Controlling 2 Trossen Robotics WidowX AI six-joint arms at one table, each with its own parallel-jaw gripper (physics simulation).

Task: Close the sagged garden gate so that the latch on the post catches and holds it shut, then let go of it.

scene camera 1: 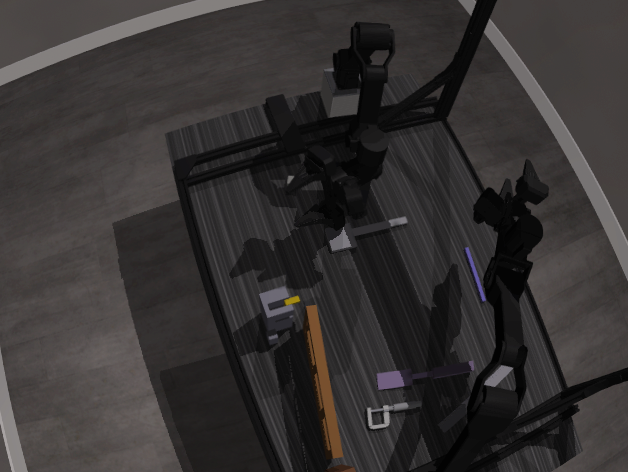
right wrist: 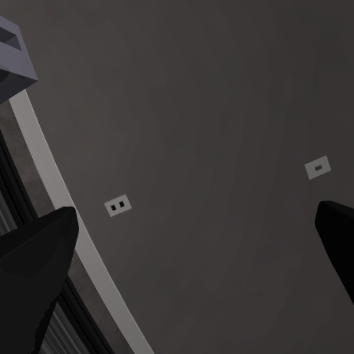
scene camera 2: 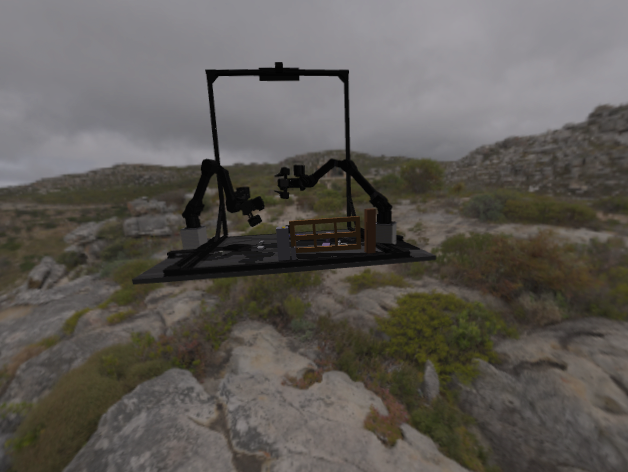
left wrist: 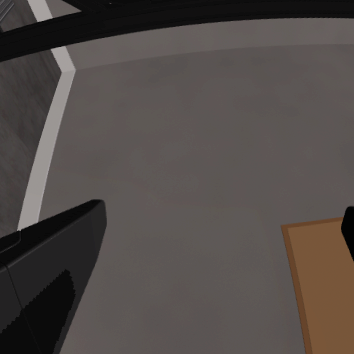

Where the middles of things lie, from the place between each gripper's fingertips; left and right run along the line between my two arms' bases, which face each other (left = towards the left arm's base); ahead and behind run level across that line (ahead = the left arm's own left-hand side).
My right gripper is now 190 mm past the grey block with handle (scene camera 1: pixel 343 239), 40 mm to the left of it and 220 mm above it. The rest, counted from my right hand: wooden gate (scene camera 1: pixel 312 332) (30 mm behind, 320 mm to the left, 140 mm below).
Right now the grey block with handle is 33 cm below my left hand, 27 cm ahead of it and 4 cm to the right of it. From my left hand the other things lie so: wooden gate (43 cm ahead, 32 cm to the left, 25 cm below).
